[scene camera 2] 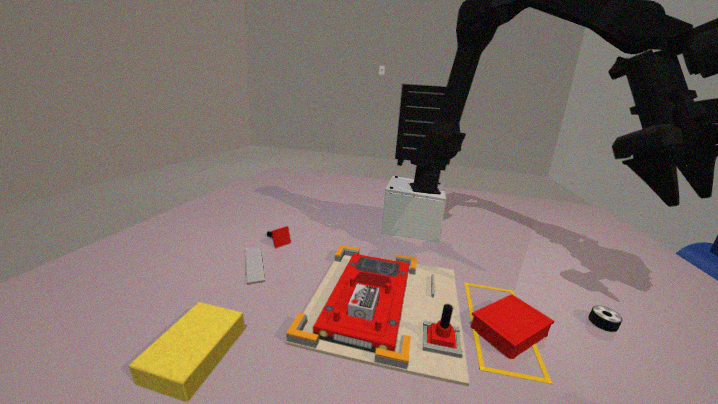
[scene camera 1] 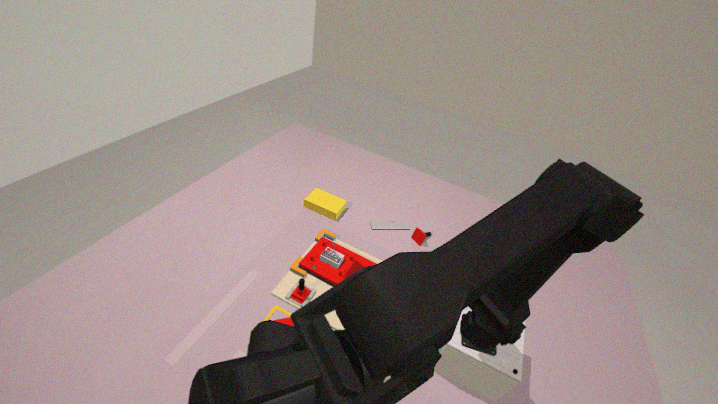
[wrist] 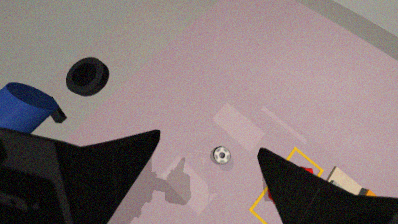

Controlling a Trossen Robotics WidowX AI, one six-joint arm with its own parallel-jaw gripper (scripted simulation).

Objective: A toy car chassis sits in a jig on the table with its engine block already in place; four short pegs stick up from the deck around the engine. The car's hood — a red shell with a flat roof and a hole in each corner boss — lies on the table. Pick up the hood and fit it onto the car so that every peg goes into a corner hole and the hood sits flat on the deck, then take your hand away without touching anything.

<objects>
yellow block: scene camera 2; scene camera 1; not seen in the wrist view (out of frame)
same spot on yellow block: point(scene camera 1: 324, 203) = point(scene camera 2: 206, 336)
</objects>
